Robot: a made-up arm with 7 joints. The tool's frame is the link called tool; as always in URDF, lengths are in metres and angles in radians. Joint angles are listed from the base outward.
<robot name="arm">
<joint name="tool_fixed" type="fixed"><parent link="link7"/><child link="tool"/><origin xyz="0 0 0" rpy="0 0 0"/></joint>
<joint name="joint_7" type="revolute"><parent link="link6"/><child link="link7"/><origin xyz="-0.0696 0.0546 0" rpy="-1.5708 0 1.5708"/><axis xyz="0 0 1"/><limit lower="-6.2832" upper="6.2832"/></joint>
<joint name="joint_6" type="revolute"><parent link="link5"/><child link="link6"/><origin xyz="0 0 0" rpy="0 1.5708 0"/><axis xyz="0 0 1"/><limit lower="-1.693" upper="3.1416"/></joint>
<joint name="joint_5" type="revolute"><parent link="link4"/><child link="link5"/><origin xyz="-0.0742 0.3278 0" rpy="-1.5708 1.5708 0"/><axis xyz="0 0 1"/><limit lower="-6.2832" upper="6.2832"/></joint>
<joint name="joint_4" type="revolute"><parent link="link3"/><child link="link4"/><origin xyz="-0.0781 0 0" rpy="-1.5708 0 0"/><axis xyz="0 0 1"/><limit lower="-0.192" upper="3.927"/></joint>
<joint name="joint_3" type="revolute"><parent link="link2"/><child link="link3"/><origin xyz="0 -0.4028 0" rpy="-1.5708 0 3.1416"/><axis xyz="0 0 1"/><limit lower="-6.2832" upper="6.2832"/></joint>
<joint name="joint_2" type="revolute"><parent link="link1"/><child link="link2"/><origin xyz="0 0 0" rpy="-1.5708 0 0"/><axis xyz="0 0 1"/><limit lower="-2.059" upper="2.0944"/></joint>
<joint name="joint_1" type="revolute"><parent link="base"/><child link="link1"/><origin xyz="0 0 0.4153" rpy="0 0 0"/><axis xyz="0 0 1"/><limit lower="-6.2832" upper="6.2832"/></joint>
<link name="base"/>
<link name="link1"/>
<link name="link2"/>
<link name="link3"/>
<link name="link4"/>
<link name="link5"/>
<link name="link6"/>
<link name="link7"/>
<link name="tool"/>
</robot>
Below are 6 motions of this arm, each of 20 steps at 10 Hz.
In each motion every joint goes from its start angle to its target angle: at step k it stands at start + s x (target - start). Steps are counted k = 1, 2, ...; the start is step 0. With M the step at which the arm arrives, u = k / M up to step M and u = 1 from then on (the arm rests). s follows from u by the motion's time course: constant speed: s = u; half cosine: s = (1 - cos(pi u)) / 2; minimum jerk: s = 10 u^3 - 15 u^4 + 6 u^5.
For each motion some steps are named. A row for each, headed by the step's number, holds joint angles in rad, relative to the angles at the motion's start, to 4 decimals.
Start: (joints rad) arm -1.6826 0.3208 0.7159 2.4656 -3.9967 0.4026 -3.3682
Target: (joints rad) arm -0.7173 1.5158 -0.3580 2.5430 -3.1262 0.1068 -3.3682
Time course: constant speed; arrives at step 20
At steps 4, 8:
4: 0.1931 0.2390 -0.2148 0.0155 0.1741 -0.0592 0.0000
8: 0.3861 0.4780 -0.4296 0.0310 0.3482 -0.1183 0.0000

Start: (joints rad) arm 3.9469 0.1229 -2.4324 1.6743 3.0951 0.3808 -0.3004
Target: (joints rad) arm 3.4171 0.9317 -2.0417 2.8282 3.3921 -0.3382 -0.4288
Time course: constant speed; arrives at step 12
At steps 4, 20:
4: -0.1766 0.2696 0.1302 0.3846 0.0990 -0.2397 -0.0428
20: -0.5298 0.8088 0.3907 1.1539 0.2970 -0.7190 -0.1284

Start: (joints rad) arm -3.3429 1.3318 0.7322 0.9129 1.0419 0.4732 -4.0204
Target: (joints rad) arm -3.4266 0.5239 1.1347 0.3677 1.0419 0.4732 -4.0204
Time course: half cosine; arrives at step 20
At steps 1, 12, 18, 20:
1: -0.0005 -0.0050 0.0025 -0.0034 0.0000 0.0000 0.0000
12: -0.0548 -0.5288 0.2634 -0.3568 0.0000 0.0000 0.0000
18: -0.0817 -0.7881 0.3927 -0.5319 0.0000 0.0000 0.0000
20: -0.0837 -0.8079 0.4025 -0.5452 0.0000 0.0000 0.0000

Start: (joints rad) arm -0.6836 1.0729 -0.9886 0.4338 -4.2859 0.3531 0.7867
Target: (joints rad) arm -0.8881 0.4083 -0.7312 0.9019 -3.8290 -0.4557 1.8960
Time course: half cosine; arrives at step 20
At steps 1, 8, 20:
1: -0.0013 -0.0041 0.0016 0.0029 0.0028 -0.0050 0.0068
8: -0.0707 -0.2296 0.0889 0.1617 0.1579 -0.2794 0.3833
20: -0.2045 -0.6646 0.2574 0.4681 0.4569 -0.8088 1.1093

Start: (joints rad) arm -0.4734 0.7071 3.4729 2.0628 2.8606 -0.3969 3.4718
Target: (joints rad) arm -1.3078 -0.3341 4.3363 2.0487 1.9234 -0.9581 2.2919
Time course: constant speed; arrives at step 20
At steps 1, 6, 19, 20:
1: -0.0417 -0.0521 0.0432 -0.0007 -0.0469 -0.0281 -0.0590
6: -0.2503 -0.3124 0.2590 -0.0042 -0.2812 -0.1684 -0.3540
19: -0.7927 -0.9891 0.8202 -0.0134 -0.8903 -0.5331 -1.1209
20: -0.8344 -1.0412 0.8634 -0.0141 -0.9372 -0.5612 -1.1799

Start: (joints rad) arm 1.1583 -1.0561 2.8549 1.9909 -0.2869 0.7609 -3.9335
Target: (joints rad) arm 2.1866 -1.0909 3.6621 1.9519 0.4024 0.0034 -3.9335
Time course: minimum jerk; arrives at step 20
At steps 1, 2, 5, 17, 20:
1: 0.0012 0.0000 0.0009 0.0000 0.0008 -0.0009 0.0000
2: 0.0088 -0.0003 0.0069 -0.0003 0.0059 -0.0065 0.0000
5: 0.1064 -0.0036 0.0836 -0.0040 0.0714 -0.0784 0.0000
17: 1.0009 -0.0339 0.7857 -0.0380 0.6710 -0.7373 0.0000
20: 1.0283 -0.0348 0.8072 -0.0390 0.6893 -0.7575 0.0000

